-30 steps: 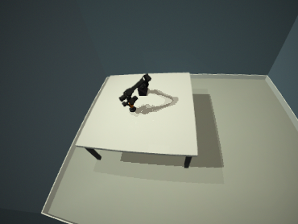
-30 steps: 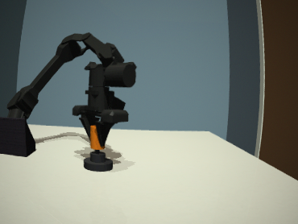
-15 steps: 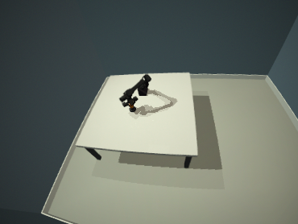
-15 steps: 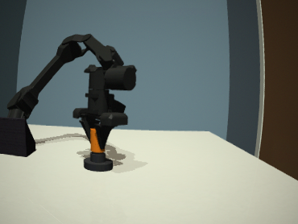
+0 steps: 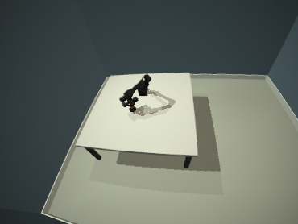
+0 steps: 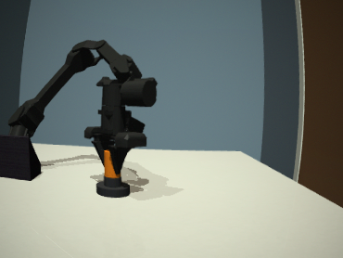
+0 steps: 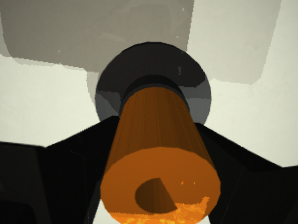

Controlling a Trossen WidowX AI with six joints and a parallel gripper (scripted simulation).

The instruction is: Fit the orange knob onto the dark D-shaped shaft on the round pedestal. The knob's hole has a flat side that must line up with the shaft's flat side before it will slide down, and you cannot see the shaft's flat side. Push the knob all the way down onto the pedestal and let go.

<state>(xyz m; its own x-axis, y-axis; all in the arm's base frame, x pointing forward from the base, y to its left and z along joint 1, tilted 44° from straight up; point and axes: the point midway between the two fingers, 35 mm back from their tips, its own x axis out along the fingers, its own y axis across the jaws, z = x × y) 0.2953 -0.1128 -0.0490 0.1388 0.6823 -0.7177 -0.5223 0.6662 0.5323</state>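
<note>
Right now my gripper tip is 20 mm below the orange knob. The rest, counted from my gripper tip: dark round pedestal 20 mm below.
</note>
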